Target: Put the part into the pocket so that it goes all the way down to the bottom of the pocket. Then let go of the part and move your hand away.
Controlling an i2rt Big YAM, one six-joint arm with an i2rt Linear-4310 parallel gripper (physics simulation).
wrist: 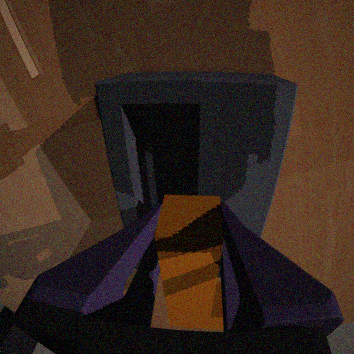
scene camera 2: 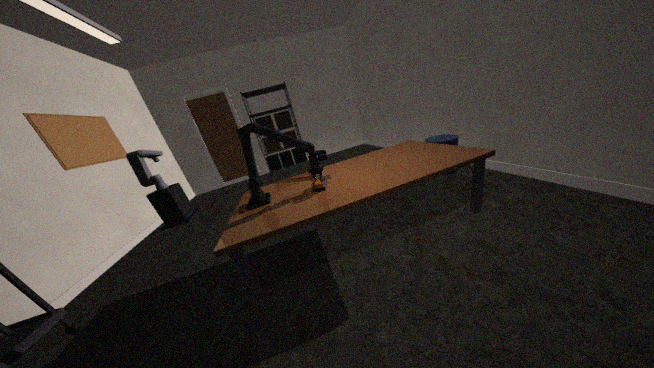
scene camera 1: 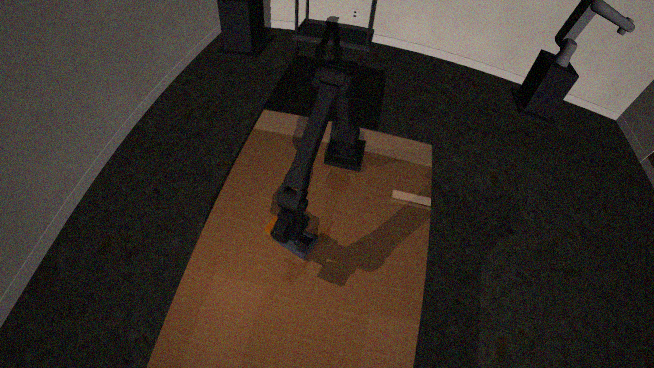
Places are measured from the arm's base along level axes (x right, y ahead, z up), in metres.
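Pixels of known places: gripper, fingertip midpoint: (wrist: 191, 211) (scene camera 1: 295, 236); arm's base, link origin: (scene camera 2: 259, 199) (scene camera 1: 345, 151).
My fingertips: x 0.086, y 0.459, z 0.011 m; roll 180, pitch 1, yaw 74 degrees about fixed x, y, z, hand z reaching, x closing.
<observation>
For each thing: its middle in the pictures, then the offset to it from my fingertips. Level surfaces: height alone.
- orange part, body centre: (wrist: 213, 276) (scene camera 1: 282, 231) (scene camera 2: 320, 183) dx +0.049, dy +0.000, dz +0.011 m
- blue-grey block, body centre: (wrist: 193, 190) (scene camera 1: 295, 238) (scene camera 2: 319, 185) dx +0.001, dy -0.001, dz -0.022 m
- wooden table, surface height: dz -0.040 m
The orange part (scene camera 1: 271, 226) (scene camera 2: 319, 185) (wrist: 191, 295) is held between the purple fingers of my gripper (wrist: 191, 211), which is shut on it. The blue-grey block (wrist: 235, 130) (scene camera 1: 300, 249) lies on the table; its dark rectangular pocket (wrist: 170, 140) is open at the top and shows beyond the far end of the part in the wrist view. The part's far end overlaps the near end of the pocket in that view. The near part of the block is hidden behind the part and fingers, and I cannot tell the part's height over it.
A pale flat strip (scene camera 1: 411, 198) (wrist: 21, 40) lies on the wooden table (scene camera 1: 240, 320) (scene camera 2: 400, 165) near its right edge. The arm's base (scene camera 1: 345, 154) stands at the table's back end. The arm's shadow falls across the table and the block. A second arm on a pedestal (scene camera 1: 546, 85) stands off the table.
</observation>
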